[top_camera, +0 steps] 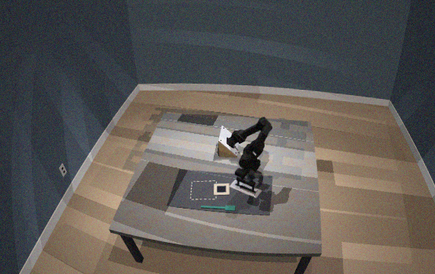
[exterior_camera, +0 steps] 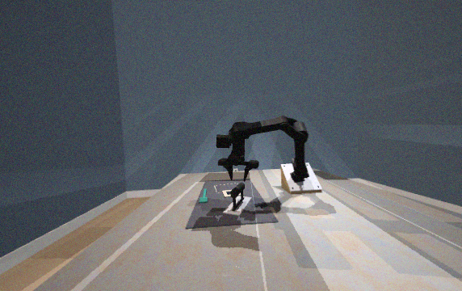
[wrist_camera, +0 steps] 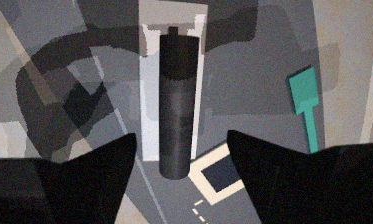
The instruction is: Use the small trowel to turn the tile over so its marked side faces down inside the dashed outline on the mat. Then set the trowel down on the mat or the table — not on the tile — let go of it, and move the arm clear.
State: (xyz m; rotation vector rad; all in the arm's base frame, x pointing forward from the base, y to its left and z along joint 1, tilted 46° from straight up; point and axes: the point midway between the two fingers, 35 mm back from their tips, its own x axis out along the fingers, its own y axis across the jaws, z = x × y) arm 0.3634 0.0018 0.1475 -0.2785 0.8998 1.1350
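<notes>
My gripper tip is now 15 cm to the left of the tile, 11 cm above it and 1 cm short of it. Round my gripper tip: dark mat: 15 cm to the right, 13 cm below, 3 cm ahead; teal bar: 17 cm ahead, 14 cm to the right, 11 cm below.
</notes>
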